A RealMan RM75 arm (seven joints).
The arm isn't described. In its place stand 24 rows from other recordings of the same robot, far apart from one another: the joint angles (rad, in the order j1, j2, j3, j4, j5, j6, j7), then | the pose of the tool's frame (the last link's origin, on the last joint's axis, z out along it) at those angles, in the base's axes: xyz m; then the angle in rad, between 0 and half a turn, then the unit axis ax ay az.
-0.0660 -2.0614 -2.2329 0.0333 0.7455 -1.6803 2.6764 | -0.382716 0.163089 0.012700 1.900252 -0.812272 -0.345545 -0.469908
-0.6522 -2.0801 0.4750 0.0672 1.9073 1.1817 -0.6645 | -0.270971 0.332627 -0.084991 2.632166 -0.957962 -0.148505 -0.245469
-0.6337 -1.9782 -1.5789 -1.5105 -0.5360 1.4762 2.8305 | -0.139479 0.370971 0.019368 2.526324 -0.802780 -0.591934 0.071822
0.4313 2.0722 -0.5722 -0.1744 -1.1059 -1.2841 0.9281 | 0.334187 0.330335 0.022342 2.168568 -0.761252 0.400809 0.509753
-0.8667 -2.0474 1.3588 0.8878 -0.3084 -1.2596 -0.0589 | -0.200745 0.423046 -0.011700 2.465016 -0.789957 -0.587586 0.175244
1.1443 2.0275 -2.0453 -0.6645 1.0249 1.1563 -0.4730 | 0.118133 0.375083 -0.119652 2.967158 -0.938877 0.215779 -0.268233
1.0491 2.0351 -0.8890 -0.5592 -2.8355 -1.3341 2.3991 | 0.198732 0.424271 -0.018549 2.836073 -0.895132 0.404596 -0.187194
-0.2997 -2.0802 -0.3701 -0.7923 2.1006 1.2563 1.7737 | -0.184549 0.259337 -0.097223 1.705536 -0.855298 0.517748 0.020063
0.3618 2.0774 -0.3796 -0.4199 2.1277 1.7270 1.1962 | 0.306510 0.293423 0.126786 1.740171 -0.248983 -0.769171 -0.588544
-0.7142 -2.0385 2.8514 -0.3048 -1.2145 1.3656 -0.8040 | -0.279363 0.400278 0.070561 2.079459 -0.841181 -0.222486 -0.492864
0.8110 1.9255 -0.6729 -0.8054 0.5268 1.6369 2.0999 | 0.245694 0.393583 0.072933 3.044037 0.397388 0.909765 0.120044
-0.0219 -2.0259 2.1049 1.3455 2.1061 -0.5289 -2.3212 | -0.206404 0.324028 0.006548 1.748424 -0.912288 -0.245173 -0.328055
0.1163 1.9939 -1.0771 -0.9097 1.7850 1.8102 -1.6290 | 0.266074 0.235552 0.058802 2.975553 -0.888817 0.215760 0.404291
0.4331 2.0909 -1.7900 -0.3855 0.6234 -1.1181 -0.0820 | 0.294538 0.369446 0.033494 1.562527 -0.850352 0.249804 0.463142
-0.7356 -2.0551 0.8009 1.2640 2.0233 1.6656 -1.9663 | -0.113286 0.386516 0.087613 2.855074 -0.972240 -0.130515 -0.194204
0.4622 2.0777 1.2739 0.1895 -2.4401 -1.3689 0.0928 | 0.310483 0.345578 0.049717 1.559519 -0.806955 0.230249 0.543884
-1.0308 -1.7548 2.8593 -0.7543 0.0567 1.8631 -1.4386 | -0.250308 0.394822 0.166024 2.814450 -0.964458 -0.257763 -0.058134
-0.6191 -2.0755 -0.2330 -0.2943 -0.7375 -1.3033 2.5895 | -0.198145 0.301051 -0.109850 2.719303 -0.878029 -0.183056 -0.442216
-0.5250 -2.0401 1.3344 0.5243 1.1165 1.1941 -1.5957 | -0.218453 0.364150 -0.031138 2.868619 -0.838872 -0.379378 -0.390342
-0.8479 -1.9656 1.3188 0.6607 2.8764 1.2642 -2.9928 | -0.278836 0.404190 0.013350 2.520056 -0.765908 -0.572022 0.293559
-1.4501 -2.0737 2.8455 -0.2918 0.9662 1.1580 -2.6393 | -0.159346 0.439054 -0.040250 2.703354 -0.835005 -0.481985 0.265439
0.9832 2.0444 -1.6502 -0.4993 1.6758 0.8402 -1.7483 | 0.103454 0.421346 -0.102031 2.840286 -0.994776 0.004676 0.101977
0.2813 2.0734 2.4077 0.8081 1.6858 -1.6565 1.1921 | 0.271255 0.296111 0.073879 2.549484 -0.897589 0.122161 0.423569
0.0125 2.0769 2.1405 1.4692 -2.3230 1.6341 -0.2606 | 0.331253 0.220662 0.071467 2.754962 -0.650521 0.759002 0.027163
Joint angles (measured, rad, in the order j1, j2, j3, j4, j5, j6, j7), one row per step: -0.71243 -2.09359 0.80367 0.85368 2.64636 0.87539 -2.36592; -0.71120 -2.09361 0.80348 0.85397 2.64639 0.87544 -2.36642; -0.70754 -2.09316 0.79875 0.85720 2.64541 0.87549 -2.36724; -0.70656 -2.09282 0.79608 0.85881 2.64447 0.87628 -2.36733; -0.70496 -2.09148 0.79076 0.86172 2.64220 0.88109 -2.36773; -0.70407 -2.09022 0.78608 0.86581 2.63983 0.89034 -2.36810; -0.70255 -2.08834 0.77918 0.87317 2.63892 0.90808 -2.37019; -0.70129 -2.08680 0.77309 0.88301 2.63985 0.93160 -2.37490; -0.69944 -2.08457 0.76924 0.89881 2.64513 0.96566 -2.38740; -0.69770 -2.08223 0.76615 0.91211 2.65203 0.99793 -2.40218; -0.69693 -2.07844 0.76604 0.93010 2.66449 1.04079 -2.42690; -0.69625 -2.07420 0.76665 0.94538 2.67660 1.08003 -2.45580; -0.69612 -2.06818 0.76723 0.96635 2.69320 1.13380 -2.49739; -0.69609 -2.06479 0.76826 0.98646 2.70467 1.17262 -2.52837; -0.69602 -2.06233 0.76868 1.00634 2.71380 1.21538 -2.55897; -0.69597 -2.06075 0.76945 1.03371 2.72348 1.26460 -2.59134
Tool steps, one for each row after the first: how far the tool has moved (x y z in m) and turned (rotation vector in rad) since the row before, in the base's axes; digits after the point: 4 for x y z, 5 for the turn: -0.0005 -0.0003 0.0001 0.00044 -0.00036 0.00149; -0.0016 -0.0006 0.0016 0.00625 -0.00287 0.00444; -0.0004 -0.0001 0.0008 0.00270 -0.00195 0.00139; -0.0007 -0.0004 0.0016 0.00276 -0.00497 0.00324; -0.0001 -0.0005 0.0013 -0.00100 -0.00572 0.00216; -0.0002 -0.0011 0.0018 -0.00455 -0.00782 0.00459; 0.0004 -0.0015 0.0016 -0.00858 -0.00855 0.00538; 0.0009 -0.0022 0.0021 -0.01384 -0.00886 0.00917; 0.0004 -0.0024 0.0017 -0.01405 -0.00825 0.01224; 0.0011 -0.0028 0.0023 -0.01965 -0.00761 0.01775; 0.0007 -0.0028 0.0022 -0.01657 -0.00882 0.02239; 0.0011 -0.0037 0.0033 -0.02105 -0.01200 0.03329; 0.0018 -0.0024 0.0030 -0.01171 -0.00748 0.02252; 0.0020 -0.0031 0.0023 -0.01498 -0.01092 0.02406; 0.0033 -0.0034 0.0031 -0.01556 -0.01009 0.02355
